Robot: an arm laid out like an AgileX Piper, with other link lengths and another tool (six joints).
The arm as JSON. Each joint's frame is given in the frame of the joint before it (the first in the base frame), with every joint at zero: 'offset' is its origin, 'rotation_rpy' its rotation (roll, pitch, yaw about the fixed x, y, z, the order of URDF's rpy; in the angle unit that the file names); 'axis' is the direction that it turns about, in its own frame. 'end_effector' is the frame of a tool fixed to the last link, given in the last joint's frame.
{
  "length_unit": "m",
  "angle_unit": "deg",
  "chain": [
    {
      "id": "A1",
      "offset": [
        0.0,
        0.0,
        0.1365
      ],
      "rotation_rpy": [
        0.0,
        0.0,
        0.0
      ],
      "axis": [
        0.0,
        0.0,
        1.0
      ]
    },
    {
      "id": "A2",
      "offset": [
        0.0,
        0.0,
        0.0
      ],
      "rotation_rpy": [
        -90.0,
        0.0,
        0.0
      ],
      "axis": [
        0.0,
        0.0,
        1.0
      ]
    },
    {
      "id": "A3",
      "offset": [
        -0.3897,
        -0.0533,
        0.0
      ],
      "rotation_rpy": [
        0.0,
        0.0,
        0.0
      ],
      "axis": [
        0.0,
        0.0,
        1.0
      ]
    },
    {
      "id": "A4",
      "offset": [
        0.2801,
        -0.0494,
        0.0
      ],
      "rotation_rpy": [
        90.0,
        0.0,
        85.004
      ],
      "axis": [
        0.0,
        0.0,
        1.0
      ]
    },
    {
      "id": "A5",
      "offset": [
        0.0,
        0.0,
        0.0
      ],
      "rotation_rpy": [
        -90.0,
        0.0,
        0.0
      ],
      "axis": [
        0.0,
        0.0,
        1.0
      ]
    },
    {
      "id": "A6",
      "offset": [
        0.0,
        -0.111,
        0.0
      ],
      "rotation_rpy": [
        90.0,
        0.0,
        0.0
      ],
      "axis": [
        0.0,
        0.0,
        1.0
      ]
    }
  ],
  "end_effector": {
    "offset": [
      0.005,
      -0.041,
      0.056
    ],
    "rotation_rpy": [
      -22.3,
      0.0,
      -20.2
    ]
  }
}
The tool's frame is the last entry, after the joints.
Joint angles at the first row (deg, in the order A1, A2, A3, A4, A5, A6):
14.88 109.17 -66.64 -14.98 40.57 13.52
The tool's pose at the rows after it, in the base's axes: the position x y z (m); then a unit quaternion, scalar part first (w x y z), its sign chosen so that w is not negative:
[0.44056 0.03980 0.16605 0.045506 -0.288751 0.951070 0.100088]
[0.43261 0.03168 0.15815 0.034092 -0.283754 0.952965 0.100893]
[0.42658 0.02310 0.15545 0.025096 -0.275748 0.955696 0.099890]
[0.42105 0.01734 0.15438 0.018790 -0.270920 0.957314 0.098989]
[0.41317 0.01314 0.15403 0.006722 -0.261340 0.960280 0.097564]
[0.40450 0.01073 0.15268 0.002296 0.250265 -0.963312 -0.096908]
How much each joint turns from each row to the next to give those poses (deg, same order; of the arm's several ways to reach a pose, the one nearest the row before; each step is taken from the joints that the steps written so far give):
-0.94 0.00 2.98 -0.15 -2.11 -0.56
-0.84 0.00 1.81 0.00 -0.51 -0.27
-0.89 -0.21 1.00 -0.14 0.33 0.00
-0.56 -0.37 0.91 -0.15 0.24 0.00
-0.23 -0.36 0.70 -0.14 1.29 0.65
0.00 -0.38 1.02 -0.19 0.76 1.22

